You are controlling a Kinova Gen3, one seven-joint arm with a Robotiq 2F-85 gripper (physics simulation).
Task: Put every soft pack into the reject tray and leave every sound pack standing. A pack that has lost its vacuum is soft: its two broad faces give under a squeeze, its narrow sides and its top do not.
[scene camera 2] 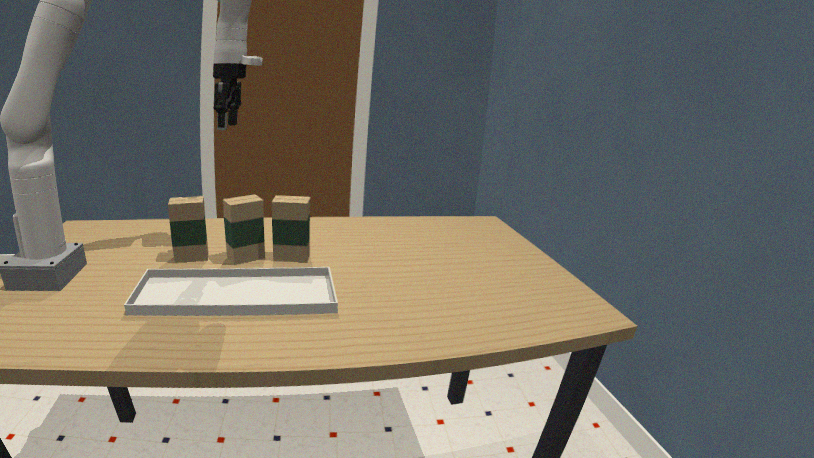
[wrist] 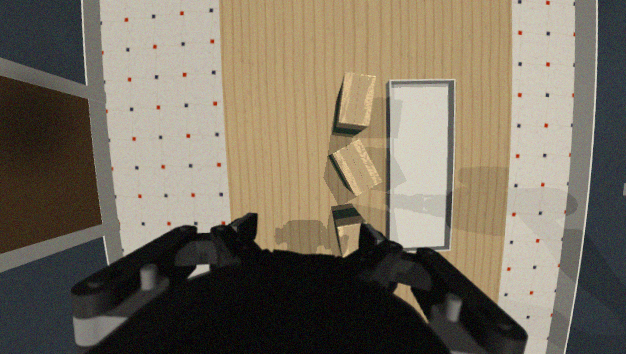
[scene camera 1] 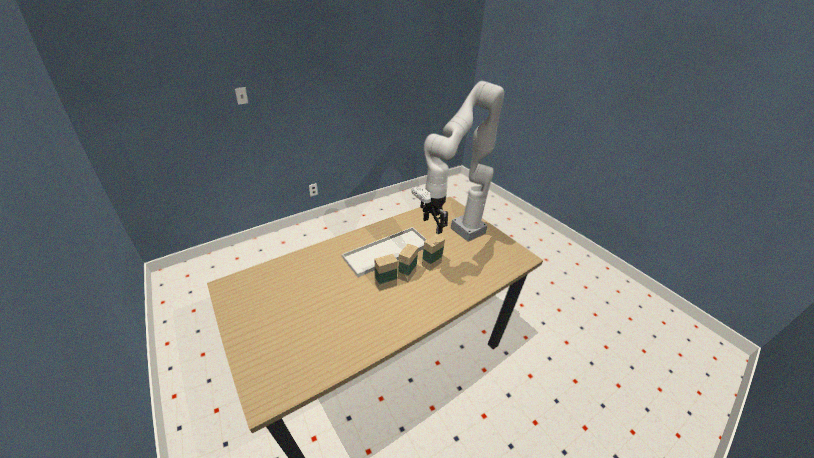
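Observation:
Three tan packs with green bands stand upright in a row on the table beside the reject tray, which holds no pack. One pack is nearest the robot base, a middle pack stands turned at an angle, and the far pack is farthest from the base. My gripper is open and empty, high above the table. In the wrist view its right finger partly hides the nearest pack. Looks do not show which packs are soft.
The wooden table carries the grey robot base at one end. The tray has low raised walls and lies close along the row of packs. Gaps between neighbouring packs are narrow.

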